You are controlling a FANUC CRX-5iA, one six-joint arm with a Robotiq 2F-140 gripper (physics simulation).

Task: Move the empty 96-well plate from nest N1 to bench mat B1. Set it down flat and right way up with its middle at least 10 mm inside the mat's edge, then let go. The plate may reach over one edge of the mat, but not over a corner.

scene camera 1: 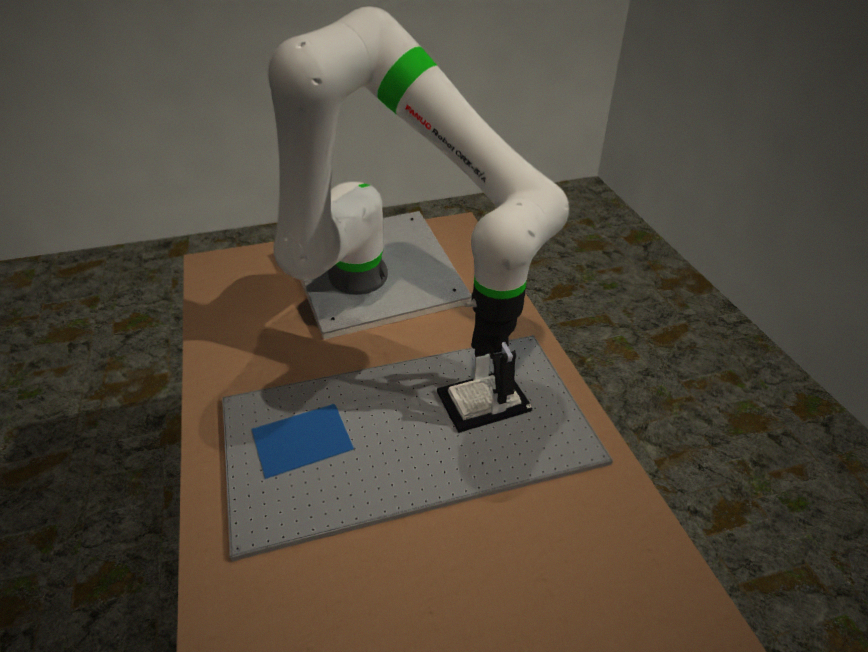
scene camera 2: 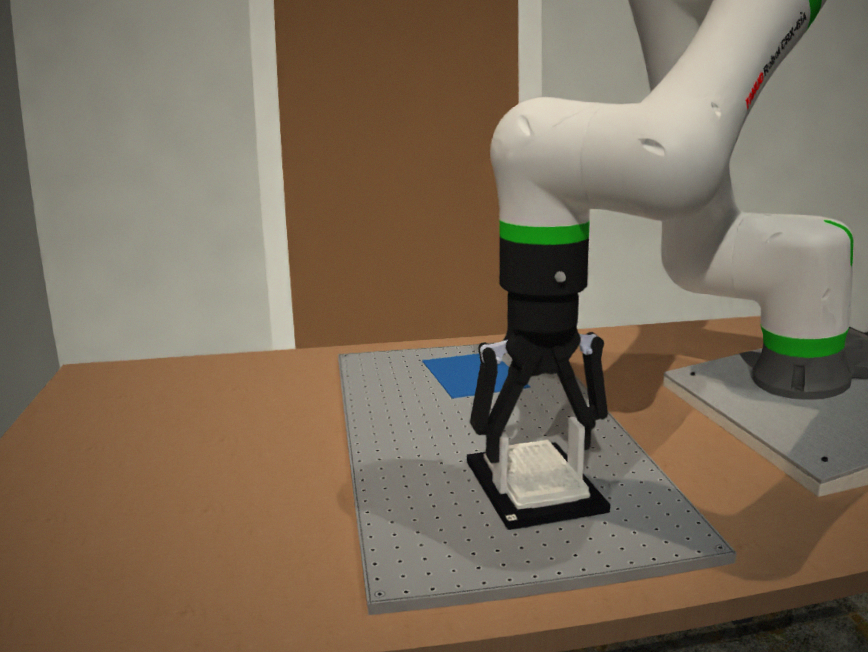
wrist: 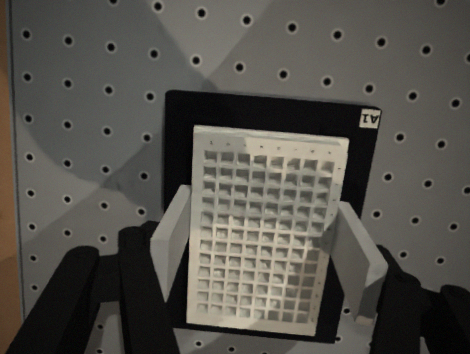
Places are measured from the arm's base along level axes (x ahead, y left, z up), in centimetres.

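Pixels of known places: gripper, fingertip midpoint: (scene camera 1: 489,395) (scene camera 2: 537,481) (wrist: 261,216); arm's base at its link origin: (scene camera 1: 358,274) (scene camera 2: 801,378).
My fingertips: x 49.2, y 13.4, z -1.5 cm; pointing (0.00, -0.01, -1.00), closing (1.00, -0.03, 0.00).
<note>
For each thing: its top centre in the pictures, then the offset to it from my fingertips. Level surfaces: height alone.
- white 96-well plate at its top centre: (wrist: 259,243) (scene camera 2: 534,466) (scene camera 1: 484,392) dx +0.0, dy -1.2, dz +1.3 cm
- black nest N1 at its top centre: (wrist: 258,234) (scene camera 2: 534,475) (scene camera 1: 484,396) dx -0.1, dy -1.2, dz +0.2 cm
- blue bench mat B1 at its surface level: dz -1.1 cm
- grey perforated board at its surface level: dz -1.3 cm
- brown table at its surface level: dz -2.6 cm
The white 96-well plate (scene camera 1: 471,397) (scene camera 2: 547,479) (wrist: 262,230) sits flat and right way up in the black nest N1 (scene camera 1: 461,425) (scene camera 2: 555,517) (wrist: 270,112). My gripper (scene camera 1: 490,390) (scene camera 2: 539,480) (wrist: 261,216) points straight down over it, with one pale finger pad against each long side of the plate. In the wrist view no gap shows between the pads and the plate, so the gripper is shut on it. The plate is still down in the nest. The blue bench mat B1 (scene camera 1: 301,440) (scene camera 2: 454,375) lies flat and does not show in the wrist view.
The nest and the mat lie on a grey perforated board (scene camera 1: 392,477) (scene camera 2: 421,547) (wrist: 75,150), at opposite ends. The board rests on a brown table (scene camera 1: 449,575) (scene camera 2: 182,491). The arm's base stands on a grey plate (scene camera 1: 421,273) (scene camera 2: 792,449) beside the board.
</note>
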